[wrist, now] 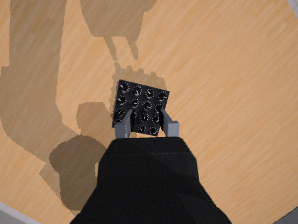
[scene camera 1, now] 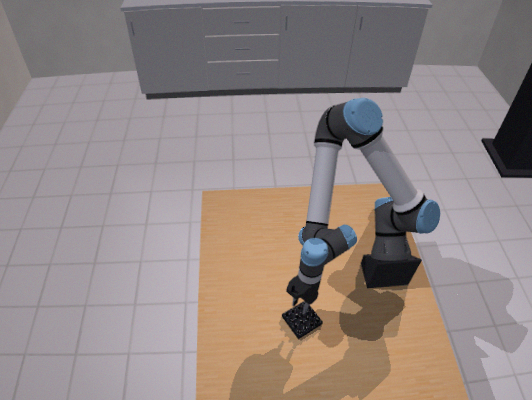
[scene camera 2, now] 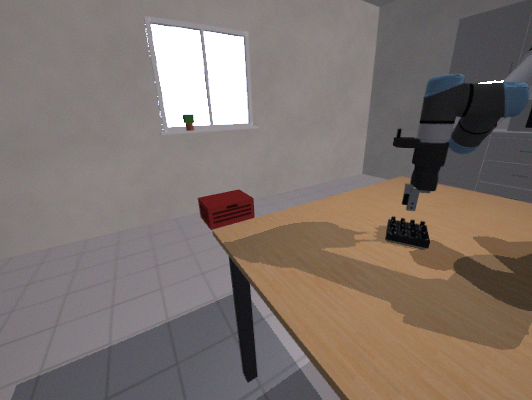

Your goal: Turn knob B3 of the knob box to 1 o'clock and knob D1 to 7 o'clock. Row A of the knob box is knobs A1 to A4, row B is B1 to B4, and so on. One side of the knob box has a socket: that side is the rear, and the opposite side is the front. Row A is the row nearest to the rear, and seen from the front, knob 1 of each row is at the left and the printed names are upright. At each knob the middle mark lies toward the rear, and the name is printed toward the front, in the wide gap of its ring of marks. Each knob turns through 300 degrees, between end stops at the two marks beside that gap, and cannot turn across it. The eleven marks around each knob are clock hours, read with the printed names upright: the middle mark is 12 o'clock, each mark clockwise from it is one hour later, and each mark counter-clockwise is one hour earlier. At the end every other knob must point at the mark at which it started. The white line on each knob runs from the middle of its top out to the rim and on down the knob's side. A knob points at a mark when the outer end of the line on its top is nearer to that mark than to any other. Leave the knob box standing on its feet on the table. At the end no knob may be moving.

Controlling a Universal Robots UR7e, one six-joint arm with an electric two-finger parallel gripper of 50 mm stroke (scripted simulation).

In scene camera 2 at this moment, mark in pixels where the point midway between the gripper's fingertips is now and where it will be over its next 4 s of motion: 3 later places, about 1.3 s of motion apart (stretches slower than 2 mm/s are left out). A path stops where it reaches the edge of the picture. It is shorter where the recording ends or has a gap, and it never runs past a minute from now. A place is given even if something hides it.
My gripper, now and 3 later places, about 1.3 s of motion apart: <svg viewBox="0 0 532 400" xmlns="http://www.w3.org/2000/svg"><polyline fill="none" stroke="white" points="408,207 405,212 403,220 402,223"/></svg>
